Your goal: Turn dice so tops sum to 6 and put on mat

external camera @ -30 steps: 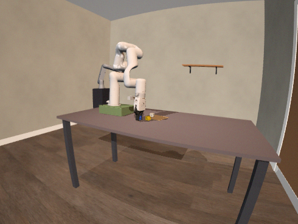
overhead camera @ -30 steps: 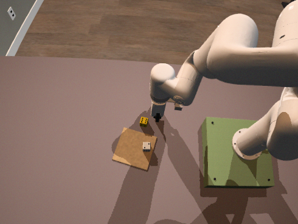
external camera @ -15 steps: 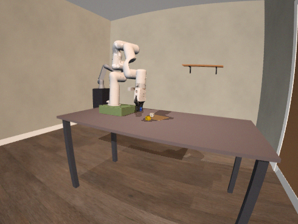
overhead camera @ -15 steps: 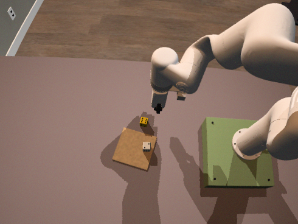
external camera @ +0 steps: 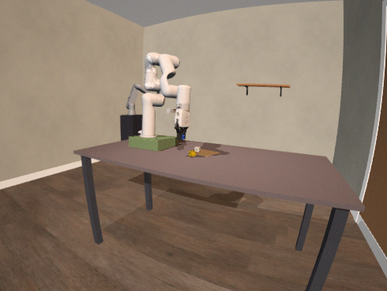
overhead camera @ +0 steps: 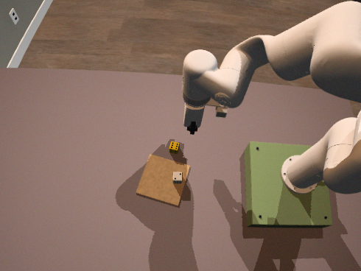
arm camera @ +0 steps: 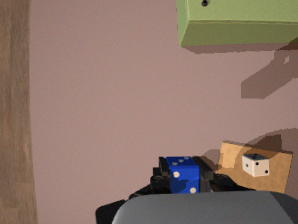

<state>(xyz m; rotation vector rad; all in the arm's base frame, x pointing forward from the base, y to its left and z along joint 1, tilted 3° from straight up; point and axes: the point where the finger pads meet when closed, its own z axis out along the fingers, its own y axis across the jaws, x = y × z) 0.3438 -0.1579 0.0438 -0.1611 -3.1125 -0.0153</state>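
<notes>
The tan mat is 150 mm to the left of my hand, 120 mm below it and 90 mm ahead of it. Also, from my hand: yellow die: 110 mm below, 50 mm ahead, 40 mm to the left; blue die: 10 mm below; white die: 150 mm to the left, 100 mm below, 40 mm ahead.
</notes>
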